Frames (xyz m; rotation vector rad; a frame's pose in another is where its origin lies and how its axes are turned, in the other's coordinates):
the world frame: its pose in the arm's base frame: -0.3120 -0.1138 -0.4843 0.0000 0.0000 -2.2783
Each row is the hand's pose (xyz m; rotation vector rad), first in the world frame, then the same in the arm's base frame.
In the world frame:
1: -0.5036 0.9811 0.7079 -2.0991 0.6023 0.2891
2: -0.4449 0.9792 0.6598 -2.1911 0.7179 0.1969
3: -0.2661 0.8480 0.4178 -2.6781 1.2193 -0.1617
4: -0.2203 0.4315 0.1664 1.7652 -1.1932 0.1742
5: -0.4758 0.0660 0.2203 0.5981 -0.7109 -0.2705
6: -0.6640 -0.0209 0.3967 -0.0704 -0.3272 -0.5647
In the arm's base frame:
1: 0.7609 -0.3687 0.2236 -0.3567 2.3249 -0.9627
2: 0.7213 -0.4121 0.1755 -0.2867 2.4817 -0.9107
3: 0.5054 -0.4627 -0.0665 0.0137 -3.1043 0.3469
4: 0.1591 -0.2268 -0.3179 -0.3823 -2.3281 -1.0992
5: 0.0474 0.2049 -0.2640 -0.5170 -1.0990 -2.3346
6: 0.1037 0.4044 -0.0876 -0.4623 -0.1033 -2.8126

